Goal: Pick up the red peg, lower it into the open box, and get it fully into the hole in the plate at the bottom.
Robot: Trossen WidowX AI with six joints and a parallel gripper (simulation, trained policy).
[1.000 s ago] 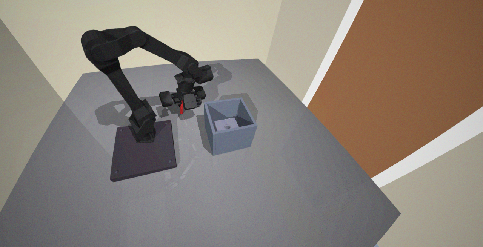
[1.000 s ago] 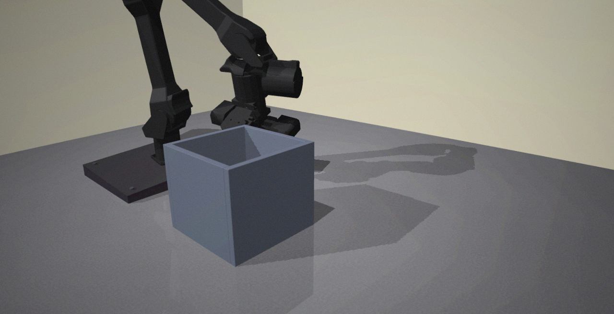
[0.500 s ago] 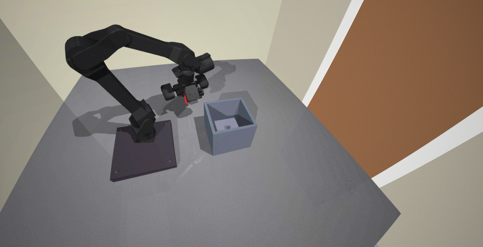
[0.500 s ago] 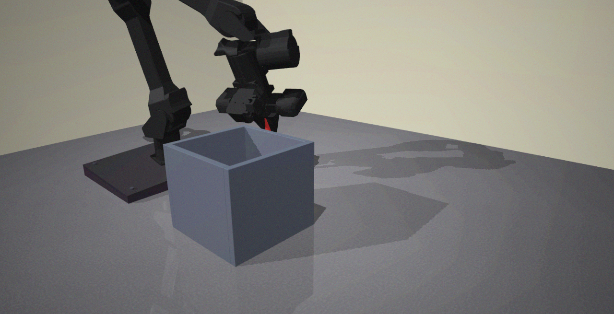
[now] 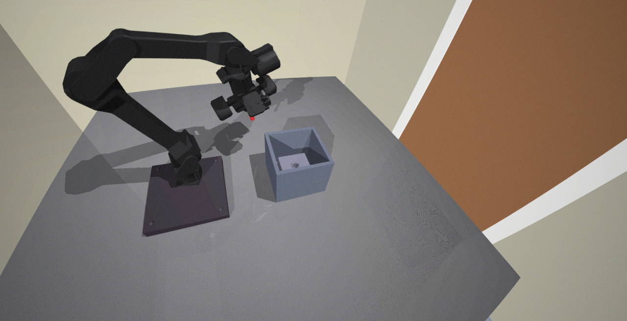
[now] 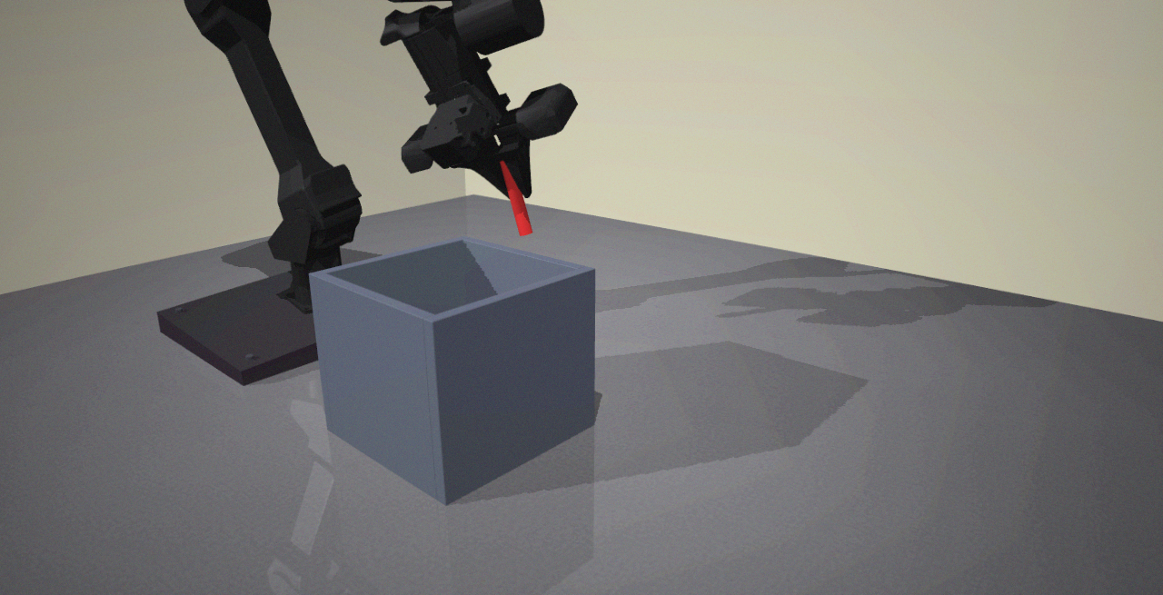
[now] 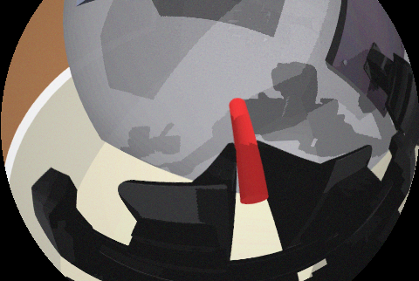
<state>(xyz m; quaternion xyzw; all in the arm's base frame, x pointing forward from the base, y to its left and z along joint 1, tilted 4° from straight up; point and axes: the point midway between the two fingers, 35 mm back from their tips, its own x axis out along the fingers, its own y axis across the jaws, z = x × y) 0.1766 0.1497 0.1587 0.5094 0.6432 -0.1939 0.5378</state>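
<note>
Now: the pale plate 140 mm ahead of my gripper tip, 170 mm to the right of it and 110 mm below it. Round my gripper tip: red peg (10 mm to the right).
</note>
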